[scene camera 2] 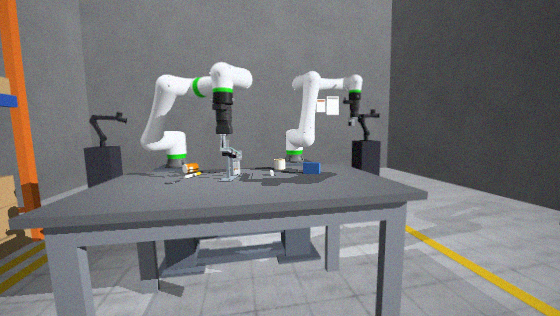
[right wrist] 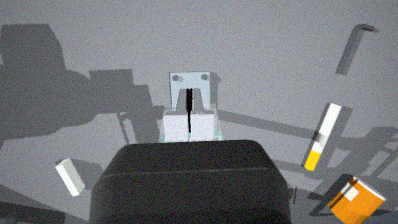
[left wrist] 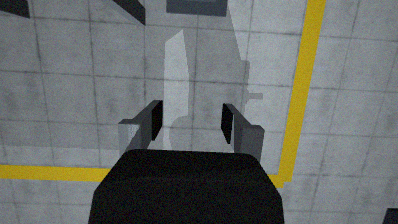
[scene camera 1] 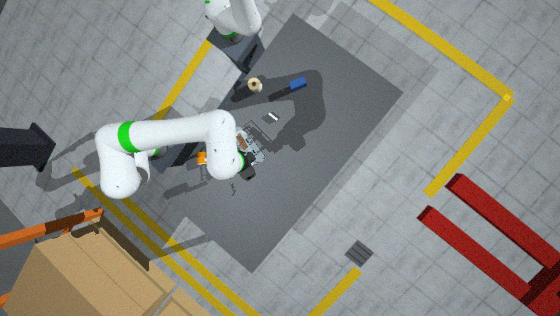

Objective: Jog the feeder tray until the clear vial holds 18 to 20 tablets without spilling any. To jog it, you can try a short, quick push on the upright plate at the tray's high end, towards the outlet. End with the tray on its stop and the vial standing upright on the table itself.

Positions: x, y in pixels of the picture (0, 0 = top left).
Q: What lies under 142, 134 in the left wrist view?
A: The left gripper.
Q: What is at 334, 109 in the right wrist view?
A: A white-and-yellow marker.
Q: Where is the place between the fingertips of the right gripper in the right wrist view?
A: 190, 102
